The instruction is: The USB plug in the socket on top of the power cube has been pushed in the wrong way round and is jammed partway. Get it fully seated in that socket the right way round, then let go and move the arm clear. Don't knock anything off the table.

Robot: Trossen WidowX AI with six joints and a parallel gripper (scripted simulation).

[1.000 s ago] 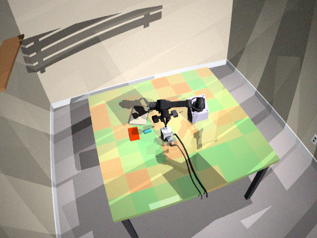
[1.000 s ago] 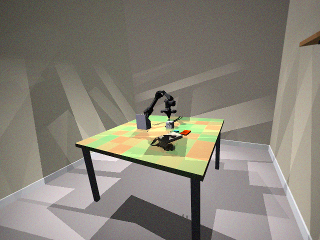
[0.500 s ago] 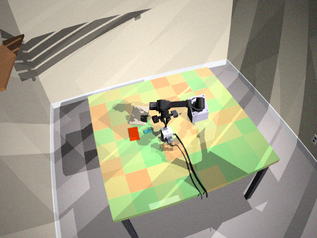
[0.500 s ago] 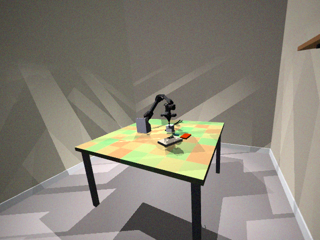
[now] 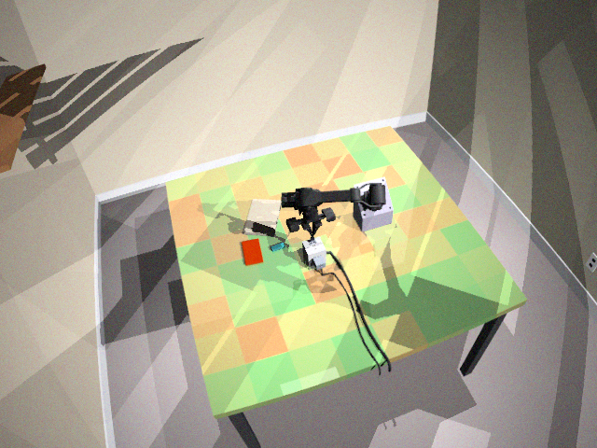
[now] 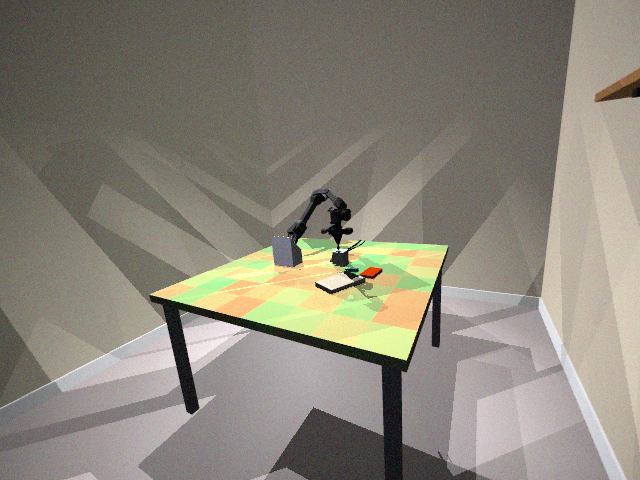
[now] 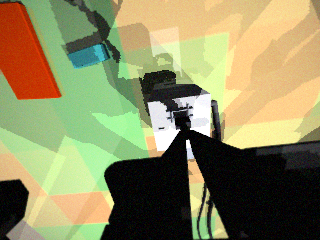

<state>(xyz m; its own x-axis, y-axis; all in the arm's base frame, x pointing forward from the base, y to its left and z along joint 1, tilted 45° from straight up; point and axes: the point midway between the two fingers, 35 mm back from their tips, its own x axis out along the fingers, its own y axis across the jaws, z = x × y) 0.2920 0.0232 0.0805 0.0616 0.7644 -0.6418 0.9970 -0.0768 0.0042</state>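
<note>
Now: the dark USB plug 2 cm below my gripper tip. Also, from my gripper tip: beige pad 13 cm ahead, 29 cm to the right, 11 cm below; cyan block 12 cm ahead, 10 cm to the right, 12 cm below.
</note>
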